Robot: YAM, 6 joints.
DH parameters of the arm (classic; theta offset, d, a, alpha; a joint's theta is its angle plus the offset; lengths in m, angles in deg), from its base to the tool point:
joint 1: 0 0.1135 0.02 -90
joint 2: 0 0 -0.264 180
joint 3: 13.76 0 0.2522 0
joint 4: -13.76 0 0.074 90
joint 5: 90 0 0 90
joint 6: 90 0.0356 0 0
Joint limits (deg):
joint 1: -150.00..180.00
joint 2: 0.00..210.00
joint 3: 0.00..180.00
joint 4: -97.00..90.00
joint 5: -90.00..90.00
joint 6: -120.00..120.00
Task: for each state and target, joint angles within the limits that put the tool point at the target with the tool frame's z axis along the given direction. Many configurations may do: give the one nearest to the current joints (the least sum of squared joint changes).
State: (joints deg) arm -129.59 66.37 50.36 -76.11 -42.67 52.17
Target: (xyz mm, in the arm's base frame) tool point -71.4 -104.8 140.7 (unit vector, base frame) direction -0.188 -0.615 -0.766
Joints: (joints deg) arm -127.97 38.15 12.87 -26.62 -13.31 52.17
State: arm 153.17 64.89 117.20 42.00 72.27 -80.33
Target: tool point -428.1 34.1 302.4 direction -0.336 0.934 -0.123
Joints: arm 179.88 106.89 85.38 1.51 68.93 -80.33
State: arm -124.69 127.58 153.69 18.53 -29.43 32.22
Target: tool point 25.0 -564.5 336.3 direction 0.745 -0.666 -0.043
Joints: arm -90.16 139.82 139.54 -3.42 -48.31 32.22
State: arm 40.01 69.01 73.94 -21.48 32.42 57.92
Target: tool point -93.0 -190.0 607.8 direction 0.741 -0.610 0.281
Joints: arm 54.65 37.37 113.36 27.77 73.19 57.92
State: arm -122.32 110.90 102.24 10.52 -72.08 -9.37
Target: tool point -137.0 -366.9 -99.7 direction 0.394 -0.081 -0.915
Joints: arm -112.53 156.71 86.06 -24.11 -23.28 -9.37
